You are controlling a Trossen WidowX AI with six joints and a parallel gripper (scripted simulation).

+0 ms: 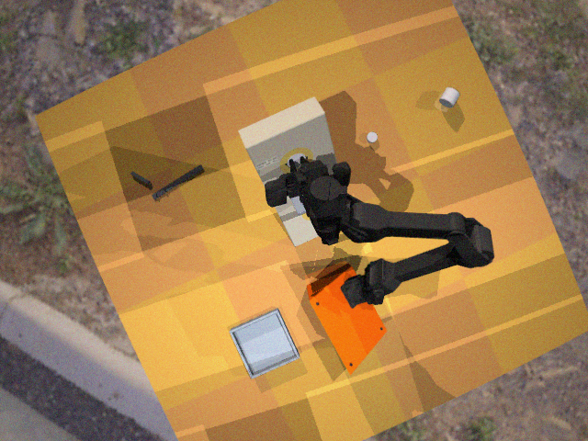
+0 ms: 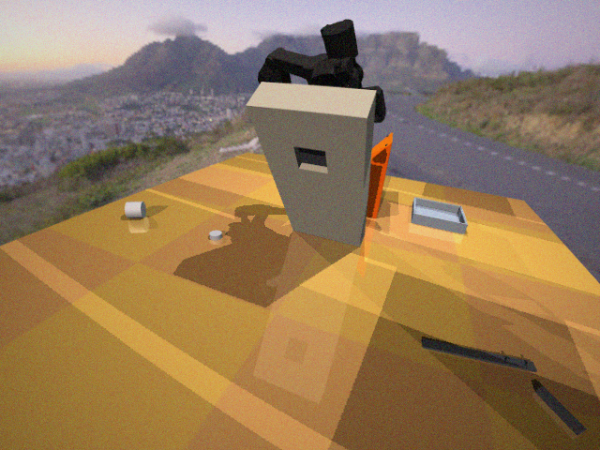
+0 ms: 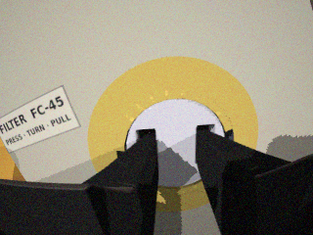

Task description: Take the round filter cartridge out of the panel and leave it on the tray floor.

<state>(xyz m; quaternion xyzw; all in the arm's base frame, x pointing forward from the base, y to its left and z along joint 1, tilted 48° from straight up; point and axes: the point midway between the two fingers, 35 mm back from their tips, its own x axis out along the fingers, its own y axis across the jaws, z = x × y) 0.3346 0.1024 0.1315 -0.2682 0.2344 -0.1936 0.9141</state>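
Right now my gripper tip is 1 cm short of the round filter cartridge and 1 cm above it. The rest, counted from my gripper tip: small grey stub 2 cm behind, 24 cm to the right, 26 cm below; then light grey tray 39 cm behind, 32 cm to the left, 26 cm below; then beige service panel 4 cm behind, 8 cm below.
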